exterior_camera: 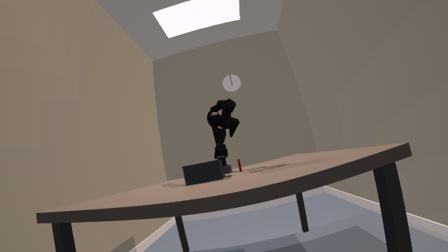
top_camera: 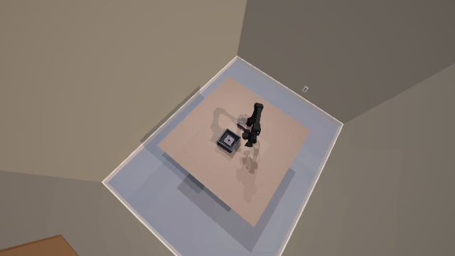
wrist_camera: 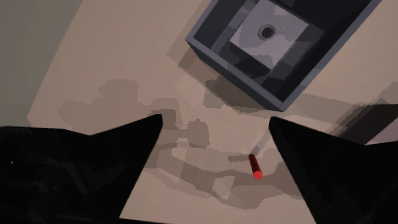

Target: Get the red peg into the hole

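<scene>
Right now the red peg is 160 mm below my gripper tip, 110 mm behind it and 20 mm to the left of it. The rest, counted from my gripper tip: dark box 170 mm below, 140 mm to the right, 60 mm ahead; grey plate 150 mm below, 140 mm to the right, 60 mm ahead.
</scene>
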